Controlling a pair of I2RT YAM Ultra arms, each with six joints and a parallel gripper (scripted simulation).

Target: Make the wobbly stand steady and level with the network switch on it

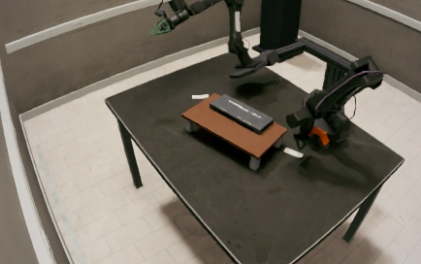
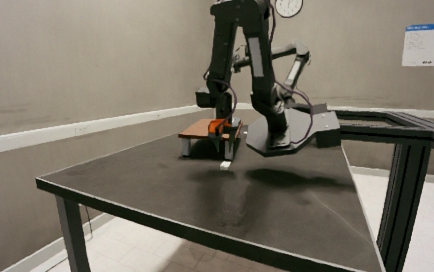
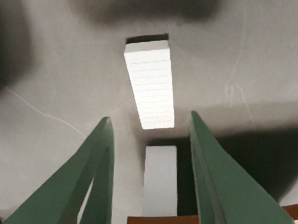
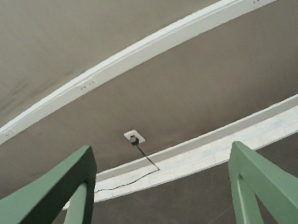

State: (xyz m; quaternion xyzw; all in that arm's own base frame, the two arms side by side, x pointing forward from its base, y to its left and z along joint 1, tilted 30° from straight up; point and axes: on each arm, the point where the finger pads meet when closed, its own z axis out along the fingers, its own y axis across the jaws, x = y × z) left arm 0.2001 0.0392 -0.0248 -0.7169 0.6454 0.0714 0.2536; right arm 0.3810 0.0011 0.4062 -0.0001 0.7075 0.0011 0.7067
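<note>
Now: left hand 1 cm short of the white wedge, 4 cm to the left of it and 7 cm above it. From my left hand the other things lie so: dark network switch: 10 cm ahead, 30 cm to the right, 4 cm above; then brown stand: 15 cm ahead, 29 cm to the right, 2 cm below.
</note>
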